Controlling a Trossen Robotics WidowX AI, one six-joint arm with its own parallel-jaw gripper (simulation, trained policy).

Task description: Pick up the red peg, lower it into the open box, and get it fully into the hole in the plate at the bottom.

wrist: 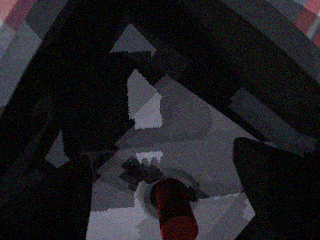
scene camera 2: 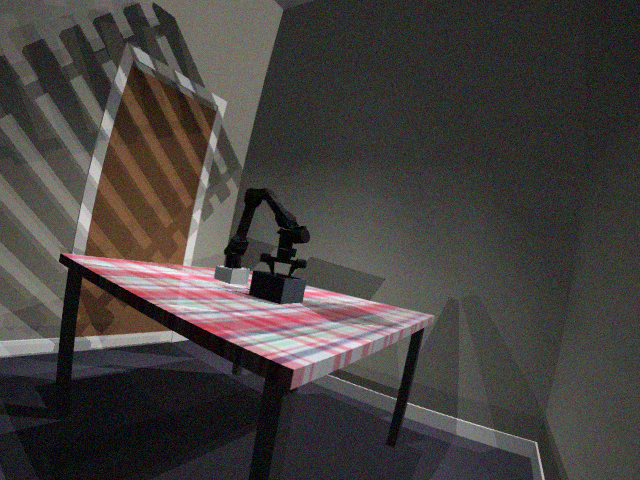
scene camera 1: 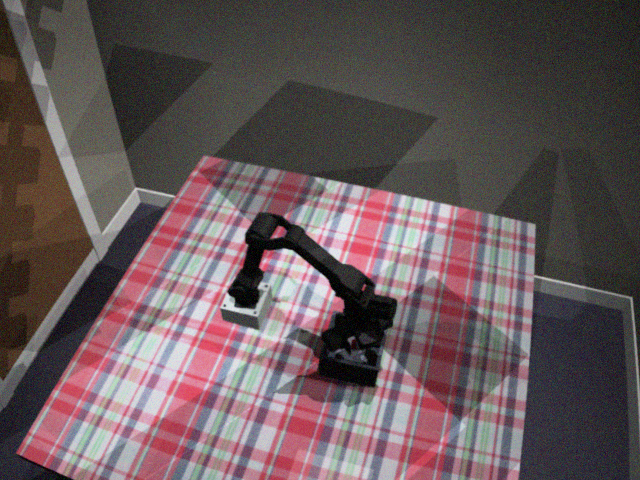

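Observation:
I can see my gripper [scene camera 1: 359,350], which the wrist view shows me too, my gripper [wrist: 162,158] being in it as well. There is also a dark box [scene camera 1: 329,366]. I find the box [wrist: 68,68] again from the wrist, and scene camera 2 gives me another look at the box [scene camera 2: 277,288].

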